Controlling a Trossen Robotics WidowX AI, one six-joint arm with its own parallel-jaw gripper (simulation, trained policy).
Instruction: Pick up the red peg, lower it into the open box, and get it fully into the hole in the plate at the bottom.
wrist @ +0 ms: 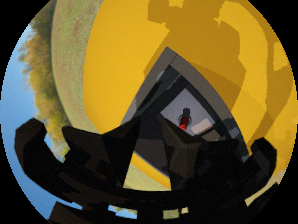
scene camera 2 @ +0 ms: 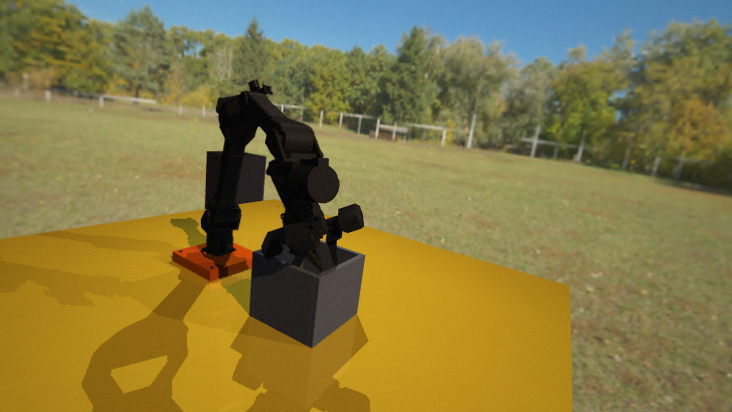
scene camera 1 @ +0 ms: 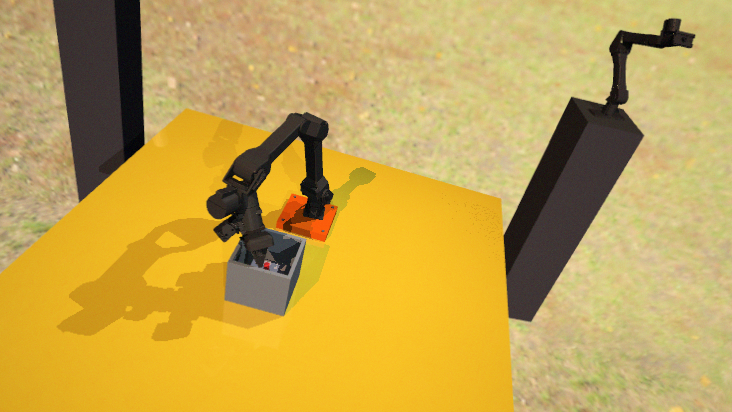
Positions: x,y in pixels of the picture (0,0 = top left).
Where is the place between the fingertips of my gripper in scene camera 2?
329,267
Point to a grey box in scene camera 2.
288,293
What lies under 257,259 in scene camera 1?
My gripper.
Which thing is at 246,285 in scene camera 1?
A grey box.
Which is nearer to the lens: the grey plate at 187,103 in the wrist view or the grey box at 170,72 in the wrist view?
The grey box.
